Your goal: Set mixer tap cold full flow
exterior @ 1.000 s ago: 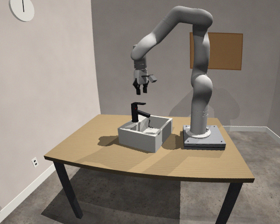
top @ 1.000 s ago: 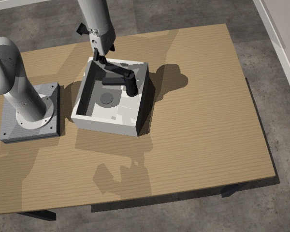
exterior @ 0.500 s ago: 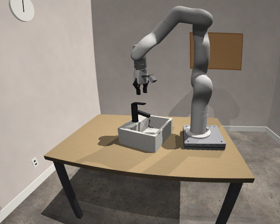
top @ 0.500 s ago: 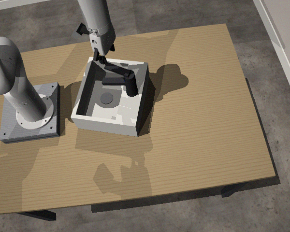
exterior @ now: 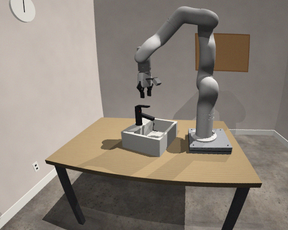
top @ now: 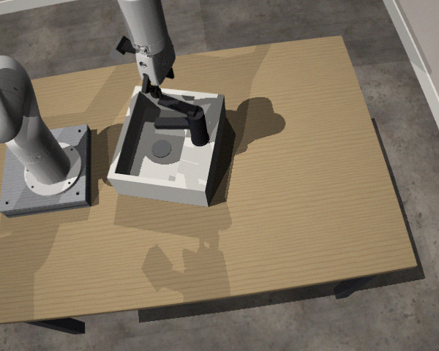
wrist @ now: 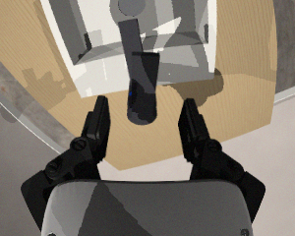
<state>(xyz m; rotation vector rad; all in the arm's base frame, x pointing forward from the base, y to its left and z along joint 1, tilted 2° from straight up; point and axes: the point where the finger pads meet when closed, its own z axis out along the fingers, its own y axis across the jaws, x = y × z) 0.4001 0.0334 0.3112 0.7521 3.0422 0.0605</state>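
The lever lies 9 cm below my hand, 3 cm ahead of it and 1 cm to the right of it. Also, from my hand: white sink basin 32 cm below, 4 cm behind, 1 cm to the right.
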